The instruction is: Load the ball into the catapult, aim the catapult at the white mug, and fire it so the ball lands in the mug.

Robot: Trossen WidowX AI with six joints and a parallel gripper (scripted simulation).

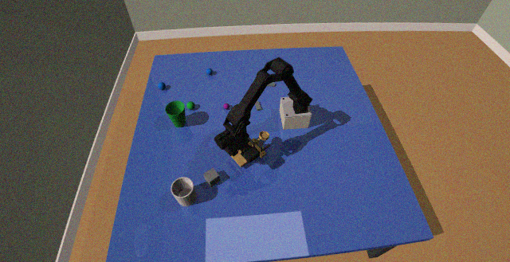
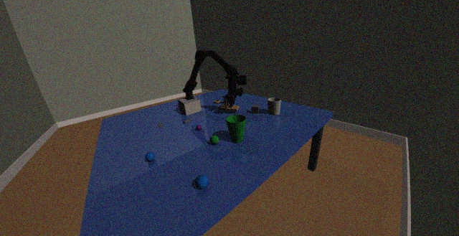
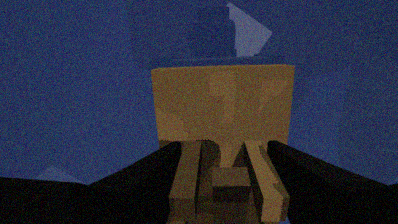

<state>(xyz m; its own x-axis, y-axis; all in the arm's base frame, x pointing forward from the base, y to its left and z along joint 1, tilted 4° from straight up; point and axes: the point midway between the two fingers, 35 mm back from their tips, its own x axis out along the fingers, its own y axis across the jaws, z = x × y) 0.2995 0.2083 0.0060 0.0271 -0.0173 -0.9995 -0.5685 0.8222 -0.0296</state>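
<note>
Right now my gripper tip is 33 cm to the left of the magenta ball, 7 cm short of it and 4 cm above it. From my gripper tip the other things lie so: wooden catapult (6 cm behind, 3 cm to the right, 2 cm above); white mug (25 cm ahead, 17 cm to the left, 2 cm below); dark cube (14 cm ahead, 10 cm to the left, 3 cm below).
</note>
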